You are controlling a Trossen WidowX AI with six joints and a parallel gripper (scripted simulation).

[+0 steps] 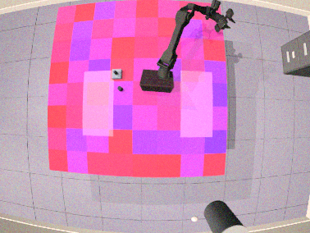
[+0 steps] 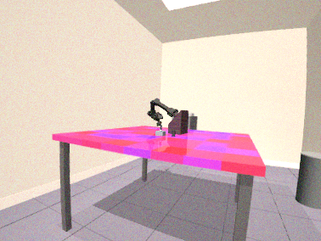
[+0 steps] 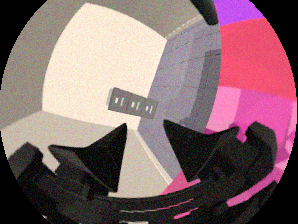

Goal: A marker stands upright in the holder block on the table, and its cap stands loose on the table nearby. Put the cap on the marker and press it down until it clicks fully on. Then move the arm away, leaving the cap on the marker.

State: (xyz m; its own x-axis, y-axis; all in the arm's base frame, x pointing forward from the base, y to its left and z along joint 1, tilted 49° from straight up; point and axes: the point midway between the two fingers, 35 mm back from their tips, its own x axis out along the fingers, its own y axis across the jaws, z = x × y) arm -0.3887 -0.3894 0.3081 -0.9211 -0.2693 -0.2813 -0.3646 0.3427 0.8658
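My gripper tip is now 70 cm short of the dark marker cap, 59 cm to the right of it and 6 cm above it.
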